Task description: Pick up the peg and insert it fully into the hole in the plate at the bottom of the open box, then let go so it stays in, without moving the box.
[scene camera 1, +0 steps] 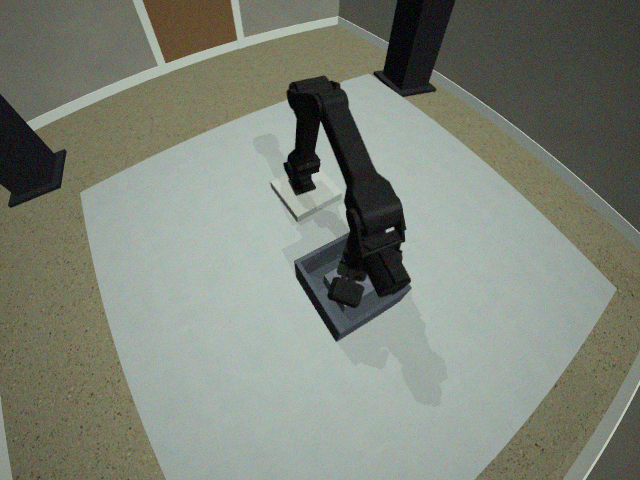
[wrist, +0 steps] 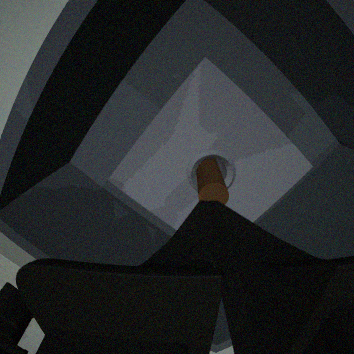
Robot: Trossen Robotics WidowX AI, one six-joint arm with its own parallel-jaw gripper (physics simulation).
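The gripper appears in the scene, and the wrist view shows it too. With it there are a blue-grey box, a pale plate and an orange-brown peg.
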